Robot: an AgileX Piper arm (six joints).
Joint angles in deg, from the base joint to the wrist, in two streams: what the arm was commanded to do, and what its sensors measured. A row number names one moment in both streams.
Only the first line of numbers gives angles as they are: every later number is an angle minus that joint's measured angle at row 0.
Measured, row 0:
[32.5 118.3 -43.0 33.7 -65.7 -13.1]
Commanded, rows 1 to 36:
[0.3 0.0 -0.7 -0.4 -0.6 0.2]
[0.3 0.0 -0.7 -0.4 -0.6 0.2]
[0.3 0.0 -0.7 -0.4 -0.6 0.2]
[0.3 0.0 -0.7 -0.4 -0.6 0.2]
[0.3 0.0 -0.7 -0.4 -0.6 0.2]
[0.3 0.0 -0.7 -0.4 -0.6 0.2]
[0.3 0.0 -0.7 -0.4 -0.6 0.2]
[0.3 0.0 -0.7 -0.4 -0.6 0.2]
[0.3 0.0 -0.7 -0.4 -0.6 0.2]
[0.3 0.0 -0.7 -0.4 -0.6 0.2]
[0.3 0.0 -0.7 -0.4 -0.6 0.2]
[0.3 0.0 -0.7 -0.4 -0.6 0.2]
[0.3 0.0 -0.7 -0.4 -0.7 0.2]
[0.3 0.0 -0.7 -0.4 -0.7 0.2]
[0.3 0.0 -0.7 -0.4 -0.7 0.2]
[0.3 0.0 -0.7 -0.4 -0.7 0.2]
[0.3 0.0 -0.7 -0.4 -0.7 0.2]
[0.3 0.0 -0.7 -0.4 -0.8 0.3]
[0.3 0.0 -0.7 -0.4 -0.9 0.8]
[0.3 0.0 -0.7 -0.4 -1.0 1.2]
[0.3 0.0 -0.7 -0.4 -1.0 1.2]
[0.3 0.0 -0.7 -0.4 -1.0 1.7]
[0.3 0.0 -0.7 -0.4 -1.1 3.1]
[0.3 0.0 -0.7 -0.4 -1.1 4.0]
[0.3 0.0 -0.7 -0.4 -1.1 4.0]
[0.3 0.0 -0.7 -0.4 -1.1 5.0]
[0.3 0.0 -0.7 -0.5 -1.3 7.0]
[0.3 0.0 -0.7 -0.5 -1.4 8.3]
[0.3 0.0 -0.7 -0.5 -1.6 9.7]
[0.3 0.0 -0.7 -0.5 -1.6 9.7]
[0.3 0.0 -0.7 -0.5 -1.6 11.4]
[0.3 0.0 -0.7 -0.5 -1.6 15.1]
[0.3 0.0 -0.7 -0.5 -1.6 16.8]
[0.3 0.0 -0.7 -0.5 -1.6 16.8]
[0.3 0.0 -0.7 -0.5 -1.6 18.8]
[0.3 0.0 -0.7 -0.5 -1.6 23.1]
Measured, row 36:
[0.4 0.3 -0.3 -1.0 -0.2 16.5]
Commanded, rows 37 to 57:
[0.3 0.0 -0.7 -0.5 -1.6 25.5]
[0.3 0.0 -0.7 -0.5 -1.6 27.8]
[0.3 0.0 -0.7 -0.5 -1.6 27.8]
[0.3 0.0 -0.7 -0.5 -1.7 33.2]
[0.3 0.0 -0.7 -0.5 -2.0 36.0]
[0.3 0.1 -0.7 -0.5 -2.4 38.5]
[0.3 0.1 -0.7 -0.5 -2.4 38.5]
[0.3 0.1 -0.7 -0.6 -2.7 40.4]
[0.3 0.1 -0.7 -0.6 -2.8 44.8]
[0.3 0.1 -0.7 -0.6 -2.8 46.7]
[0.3 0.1 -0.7 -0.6 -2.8 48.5]
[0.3 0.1 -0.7 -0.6 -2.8 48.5]
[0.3 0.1 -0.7 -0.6 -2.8 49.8]
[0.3 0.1 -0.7 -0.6 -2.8 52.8]
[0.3 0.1 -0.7 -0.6 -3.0 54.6]
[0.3 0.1 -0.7 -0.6 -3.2 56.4]
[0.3 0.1 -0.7 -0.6 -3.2 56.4]
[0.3 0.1 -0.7 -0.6 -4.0 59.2]
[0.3 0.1 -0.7 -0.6 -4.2 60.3]
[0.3 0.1 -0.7 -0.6 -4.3 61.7]
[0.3 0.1 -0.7 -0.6 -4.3 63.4]
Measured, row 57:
[0.4 0.4 -0.3 -1.3 -1.5 60.0]
